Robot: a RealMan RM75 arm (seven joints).
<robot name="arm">
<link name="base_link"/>
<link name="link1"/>
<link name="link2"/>
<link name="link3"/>
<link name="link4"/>
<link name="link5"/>
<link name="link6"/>
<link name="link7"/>
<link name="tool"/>
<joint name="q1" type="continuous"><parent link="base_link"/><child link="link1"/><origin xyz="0 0 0.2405"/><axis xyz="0 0 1"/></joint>
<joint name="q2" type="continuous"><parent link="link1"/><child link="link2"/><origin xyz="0 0 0"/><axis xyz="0 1 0"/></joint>
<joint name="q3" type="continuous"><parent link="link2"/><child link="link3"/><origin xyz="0 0 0.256"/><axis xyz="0 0 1"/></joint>
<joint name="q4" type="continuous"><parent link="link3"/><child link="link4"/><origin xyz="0 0 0"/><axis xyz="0 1 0"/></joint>
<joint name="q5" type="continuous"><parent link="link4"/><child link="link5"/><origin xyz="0 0 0.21"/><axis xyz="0 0 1"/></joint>
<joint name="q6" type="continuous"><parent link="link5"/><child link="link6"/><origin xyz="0 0 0"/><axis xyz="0 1 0"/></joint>
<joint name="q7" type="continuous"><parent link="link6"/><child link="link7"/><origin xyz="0 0 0.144"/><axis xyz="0 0 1"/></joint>
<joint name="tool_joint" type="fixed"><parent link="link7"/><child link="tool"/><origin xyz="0 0 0"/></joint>
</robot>
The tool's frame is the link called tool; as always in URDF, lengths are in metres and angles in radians. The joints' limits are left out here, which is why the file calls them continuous.
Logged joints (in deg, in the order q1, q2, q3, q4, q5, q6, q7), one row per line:
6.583 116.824 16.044 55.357 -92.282 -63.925 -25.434
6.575 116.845 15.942 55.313 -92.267 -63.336 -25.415
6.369 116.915 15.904 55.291 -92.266 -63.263 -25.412
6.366 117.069 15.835 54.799 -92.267 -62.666 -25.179
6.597 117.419 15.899 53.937 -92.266 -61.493 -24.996
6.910 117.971 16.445 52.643 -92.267 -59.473 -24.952
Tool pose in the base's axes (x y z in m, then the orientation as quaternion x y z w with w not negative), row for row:
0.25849 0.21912 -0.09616 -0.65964 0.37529 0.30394 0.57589
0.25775 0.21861 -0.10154 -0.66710 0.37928 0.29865 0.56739
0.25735 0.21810 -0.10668 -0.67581 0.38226 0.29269 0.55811
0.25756 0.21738 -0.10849 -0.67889 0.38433 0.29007 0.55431
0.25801 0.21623 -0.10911 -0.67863 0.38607 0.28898 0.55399
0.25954 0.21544 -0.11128 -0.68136 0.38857 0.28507 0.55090
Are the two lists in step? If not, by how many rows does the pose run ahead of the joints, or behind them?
The pose runs 2 rows behind the joints: the pose in row i belongs to the joints in row i - 2.
